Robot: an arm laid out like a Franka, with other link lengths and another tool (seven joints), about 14 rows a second.
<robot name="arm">
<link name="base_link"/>
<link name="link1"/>
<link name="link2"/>
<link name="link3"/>
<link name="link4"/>
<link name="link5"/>
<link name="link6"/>
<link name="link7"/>
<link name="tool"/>
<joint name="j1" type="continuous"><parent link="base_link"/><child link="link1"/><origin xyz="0.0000 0.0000 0.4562"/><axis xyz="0 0 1"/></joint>
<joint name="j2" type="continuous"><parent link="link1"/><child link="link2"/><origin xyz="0.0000 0.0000 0.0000"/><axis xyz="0 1 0"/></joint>
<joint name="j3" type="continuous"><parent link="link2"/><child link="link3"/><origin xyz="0.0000 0.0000 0.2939"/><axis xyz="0 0 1"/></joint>
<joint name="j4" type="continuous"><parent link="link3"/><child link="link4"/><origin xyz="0.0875 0.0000 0.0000"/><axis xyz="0 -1 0"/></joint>
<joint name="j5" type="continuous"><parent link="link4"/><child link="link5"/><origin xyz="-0.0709 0.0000 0.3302"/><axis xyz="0 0 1"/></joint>
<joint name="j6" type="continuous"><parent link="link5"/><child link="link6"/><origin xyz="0.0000 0.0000 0.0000"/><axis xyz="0 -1 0"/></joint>
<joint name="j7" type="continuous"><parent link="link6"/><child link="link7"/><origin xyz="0.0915 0.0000 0.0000"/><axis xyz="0 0 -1"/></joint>
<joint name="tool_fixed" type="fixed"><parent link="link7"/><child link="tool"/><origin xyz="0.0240 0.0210 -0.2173" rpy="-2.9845 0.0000 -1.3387"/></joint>
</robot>
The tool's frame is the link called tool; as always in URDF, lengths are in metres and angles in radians. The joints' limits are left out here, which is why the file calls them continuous.
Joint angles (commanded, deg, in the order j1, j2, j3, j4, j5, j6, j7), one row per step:
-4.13, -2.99, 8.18, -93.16, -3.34, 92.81, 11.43
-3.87, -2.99, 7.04, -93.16, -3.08, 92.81, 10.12
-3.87, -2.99, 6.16, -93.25, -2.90, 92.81, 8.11
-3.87, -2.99, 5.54, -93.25, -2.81, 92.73, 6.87
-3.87, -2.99, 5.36, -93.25, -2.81, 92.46, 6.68
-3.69, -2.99, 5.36, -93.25, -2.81, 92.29, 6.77
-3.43, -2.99, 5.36, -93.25, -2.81, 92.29, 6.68
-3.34, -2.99, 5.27, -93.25, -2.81, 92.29, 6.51
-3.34, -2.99, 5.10, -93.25, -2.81, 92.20, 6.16
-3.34, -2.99, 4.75, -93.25, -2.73, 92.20, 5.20
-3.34, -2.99, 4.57, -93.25, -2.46, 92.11, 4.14
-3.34, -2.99, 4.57, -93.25, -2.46, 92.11, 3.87
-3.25, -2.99, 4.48, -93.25, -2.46, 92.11, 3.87
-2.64, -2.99, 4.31, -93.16, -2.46, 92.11, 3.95
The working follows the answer.
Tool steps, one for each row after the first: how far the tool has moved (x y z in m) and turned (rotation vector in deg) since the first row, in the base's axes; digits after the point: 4 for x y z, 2 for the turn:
0.0001, -0.0067, 0.0000, 0.25, 0.09, 0.43
-0.0003, -0.0134, -0.0007, 0.38, 0.30, 1.55
-0.0007, -0.0183, -0.0009, 0.44, 0.45, 2.16
-0.0017, -0.0200, -0.0015, 0.44, 0.73, 2.16
-0.0024, -0.0184, -0.0018, 0.44, 0.89, 2.24
-0.0025, -0.0160, -0.0018, 0.44, 0.90, 2.59
-0.0026, -0.0159, -0.0018, 0.43, 0.91, 2.76
-0.0030, -0.0174, -0.0020, 0.43, 1.02, 2.93
-0.0032, -0.0199, -0.0021, 0.49, 1.07, 3.54
-0.0038, -0.0201, -0.0022, 0.73, 1.21, 4.41
-0.0039, -0.0200, -0.0022, 0.72, 1.23, 4.68
-0.0039, -0.0200, -0.0022, 0.72, 1.23, 4.68
-0.0038, -0.0160, -0.0015, 0.73, 1.13, 5.05

Tool pose at each row, in the base's axes (x y z in m, rotation vector in deg; rounded; the steps above come from the unrounded poses):
0.5300, 0.0421, 0.6117, -129.11, 115.62, -16.00
0.5301, 0.0354, 0.6118, -129.42, 115.08, -15.59
0.5297, 0.0287, 0.6110, -130.52, 113.81, -15.13
0.5292, 0.0237, 0.6108, -131.14, 113.12, -14.85
0.5282, 0.0221, 0.6103, -131.30, 113.26, -14.55
0.5276, 0.0237, 0.6099, -131.47, 113.24, -14.37
0.5274, 0.0261, 0.6099, -131.80, 112.83, -14.34
0.5274, 0.0262, 0.6099, -131.96, 112.63, -14.31
0.5270, 0.0247, 0.6097, -132.19, 112.47, -14.19
0.5268, 0.0222, 0.6097, -132.74, 111.74, -14.01
0.5262, 0.0219, 0.6095, -133.47, 110.67, -13.53
0.5261, 0.0221, 0.6095, -133.73, 110.36, -13.50
0.5261, 0.0220, 0.6095, -133.73, 110.35, -13.49
0.5261, 0.0260, 0.6102, -133.99, 109.87, -13.55

